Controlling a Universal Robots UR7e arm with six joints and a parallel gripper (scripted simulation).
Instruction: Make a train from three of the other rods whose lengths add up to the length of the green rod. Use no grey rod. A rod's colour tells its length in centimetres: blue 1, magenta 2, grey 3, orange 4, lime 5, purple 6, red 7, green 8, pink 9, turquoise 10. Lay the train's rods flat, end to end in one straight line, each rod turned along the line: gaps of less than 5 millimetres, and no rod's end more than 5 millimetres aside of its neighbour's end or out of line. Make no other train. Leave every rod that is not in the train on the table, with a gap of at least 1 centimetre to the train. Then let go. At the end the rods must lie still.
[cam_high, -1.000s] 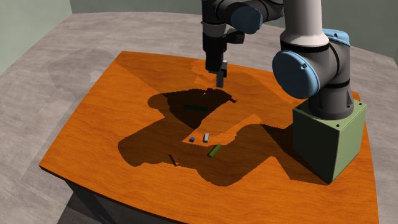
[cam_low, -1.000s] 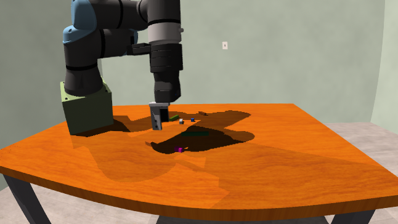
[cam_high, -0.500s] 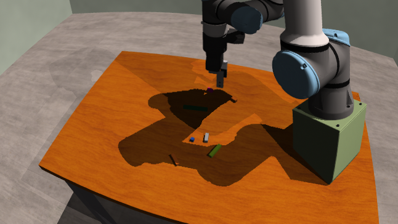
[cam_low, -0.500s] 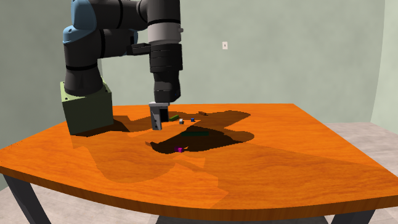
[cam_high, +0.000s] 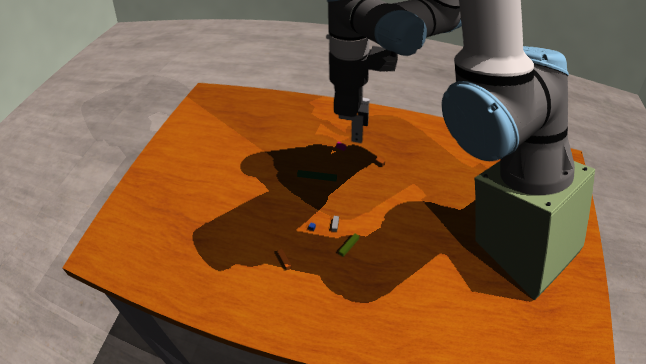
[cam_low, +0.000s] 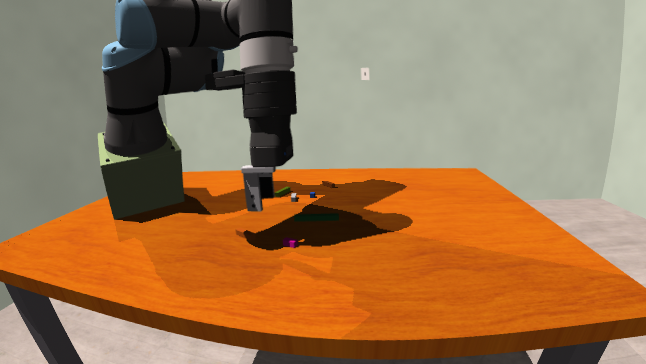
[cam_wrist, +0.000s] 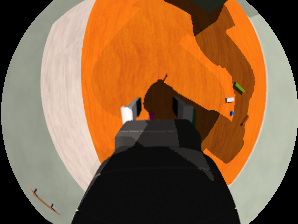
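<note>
My hand is 4 cm short of the blue rod, 22 cm to the right of it and 7 cm above it. From my hand the other things lie so: magenta rod: 4 cm ahead, 1 cm to the right, 7 cm below; then green rod: 7 cm ahead, 9 cm to the left, 7 cm below; then grey rod: 20 cm to the left, 7 cm below.
</note>
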